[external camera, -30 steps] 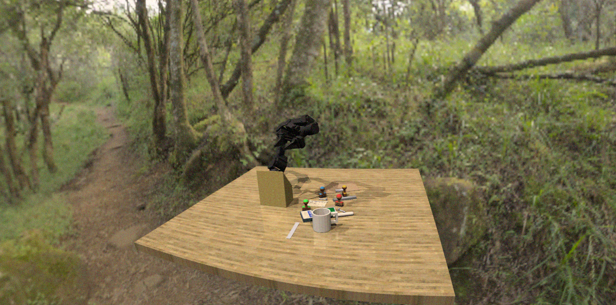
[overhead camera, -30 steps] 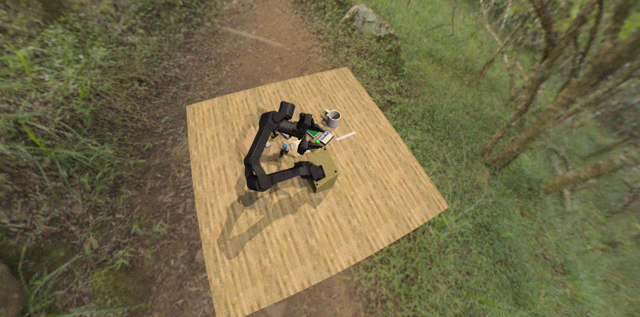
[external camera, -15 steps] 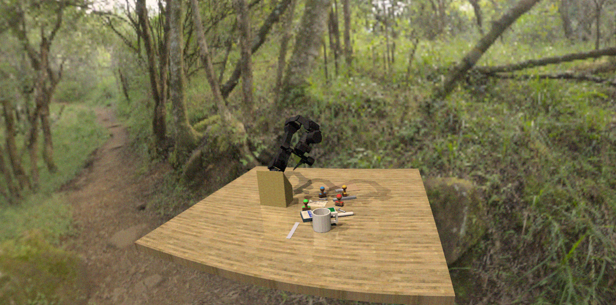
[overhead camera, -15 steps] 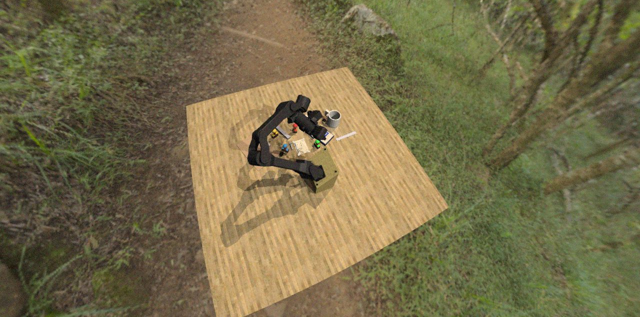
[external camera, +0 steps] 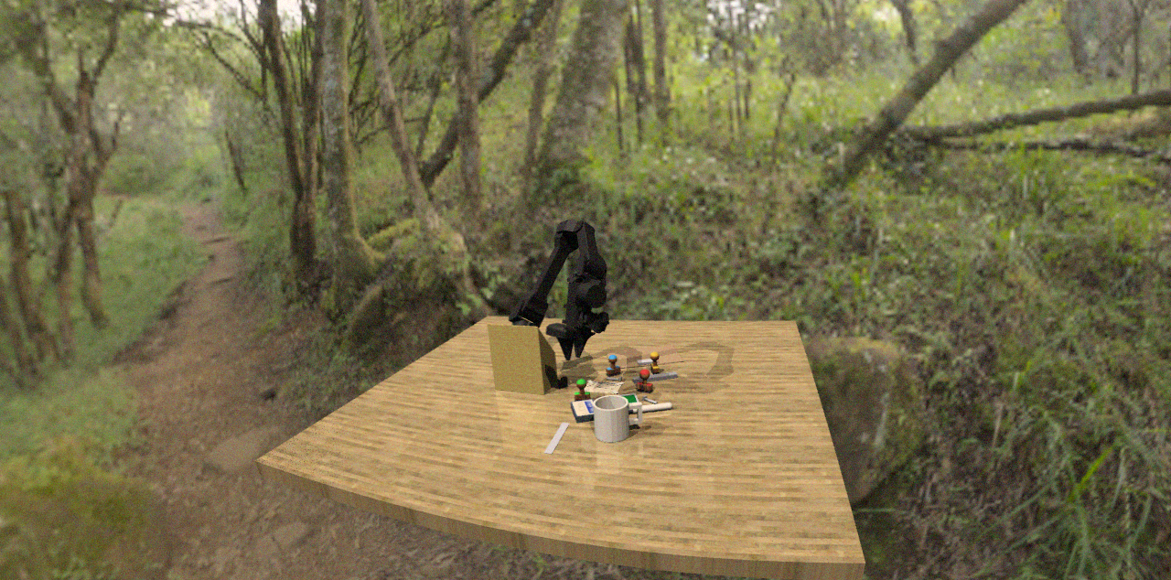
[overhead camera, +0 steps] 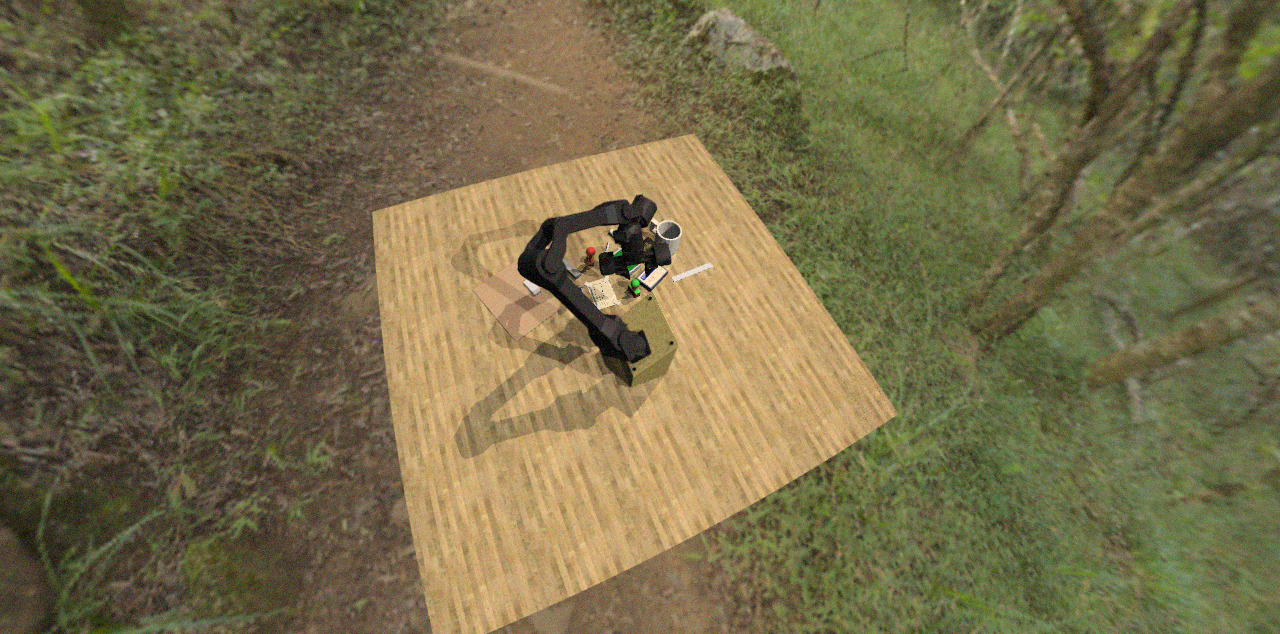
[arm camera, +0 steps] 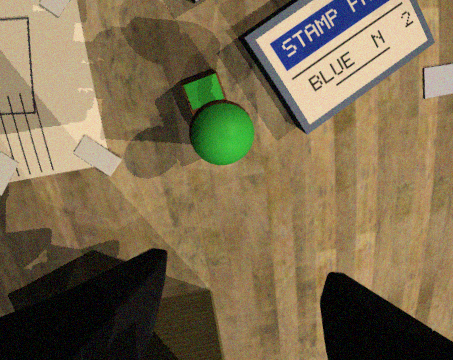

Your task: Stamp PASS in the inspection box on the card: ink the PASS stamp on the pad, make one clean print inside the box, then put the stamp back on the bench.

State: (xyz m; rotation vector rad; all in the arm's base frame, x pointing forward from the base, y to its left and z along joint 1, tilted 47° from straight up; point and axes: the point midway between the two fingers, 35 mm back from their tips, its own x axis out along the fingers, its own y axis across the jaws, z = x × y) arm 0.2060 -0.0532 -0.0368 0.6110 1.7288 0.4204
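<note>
Right now the green-knobbed stamp is 100 mm below my gripper tip and 20 mm ahead of it. Also, from my gripper tip: green ink pad 130 mm ahead, 120 mm below, 10 mm to the right; tin labelled stamp pad blue 110 mm below, 80 mm to the right, 60 mm ahead; taped card 120 mm below, 90 mm to the left, 40 mm ahead.
</note>
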